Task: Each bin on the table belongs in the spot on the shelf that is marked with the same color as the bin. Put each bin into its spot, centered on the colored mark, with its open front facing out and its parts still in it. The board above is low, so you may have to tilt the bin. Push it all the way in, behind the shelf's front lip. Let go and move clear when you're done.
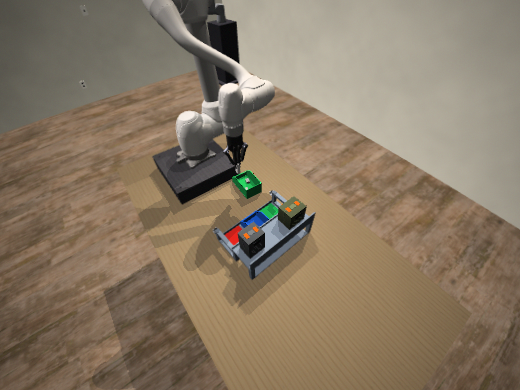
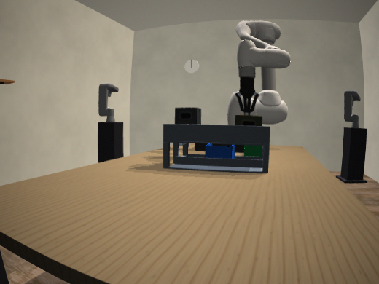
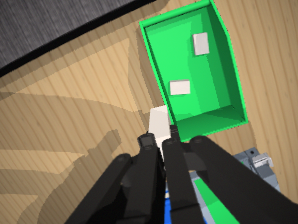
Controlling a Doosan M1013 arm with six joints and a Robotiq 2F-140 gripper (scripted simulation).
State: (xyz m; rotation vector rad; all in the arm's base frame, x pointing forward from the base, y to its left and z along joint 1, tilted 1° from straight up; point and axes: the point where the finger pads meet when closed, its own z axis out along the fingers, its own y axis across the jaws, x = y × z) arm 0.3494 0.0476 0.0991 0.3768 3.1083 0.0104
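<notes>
Now: the green bin 50 mm to the left of my hand and 150 mm below it. The rest, counted from my hand: blue bin 270 mm ahead, 110 mm to the right, 140 mm below; olive box 370 mm ahead, 10 mm to the left, 40 mm below; black box 360 mm ahead, 220 mm to the right, 20 mm below.
</notes>
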